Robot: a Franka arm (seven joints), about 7 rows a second.
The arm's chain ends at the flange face. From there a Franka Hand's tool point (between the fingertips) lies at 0.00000 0.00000 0.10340 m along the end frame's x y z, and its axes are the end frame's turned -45 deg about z.
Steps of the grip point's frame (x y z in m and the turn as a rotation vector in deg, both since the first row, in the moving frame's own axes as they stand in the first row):
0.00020, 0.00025, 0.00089, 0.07, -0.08, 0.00
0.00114, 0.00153, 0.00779, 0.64, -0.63, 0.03
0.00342, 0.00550, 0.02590, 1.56, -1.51, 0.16
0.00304, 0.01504, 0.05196, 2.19, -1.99, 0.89
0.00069, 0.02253, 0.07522, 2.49, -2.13, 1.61
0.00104, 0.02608, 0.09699, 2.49, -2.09, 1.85
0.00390, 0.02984, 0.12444, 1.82, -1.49, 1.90
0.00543, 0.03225, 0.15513, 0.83, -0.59, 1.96
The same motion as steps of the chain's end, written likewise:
0.00051, 0.00002, 0.00089, -0.01, -0.11, 0.00
0.00351, 0.00029, 0.00780, 0.01, -0.90, 0.03
0.01022, 0.00154, 0.02597, 0.04, -2.17, 0.16
0.01811, 0.00878, 0.05210, 0.14, -2.96, 0.89
0.02230, 0.01599, 0.07539, 0.25, -3.27, 1.61
0.02501, 0.01831, 0.09716, 0.28, -3.24, 1.85
0.02807, 0.01883, 0.12453, 0.23, -2.34, 1.90
0.02845, 0.01930, 0.15515, 0.17, -1.00, 1.96

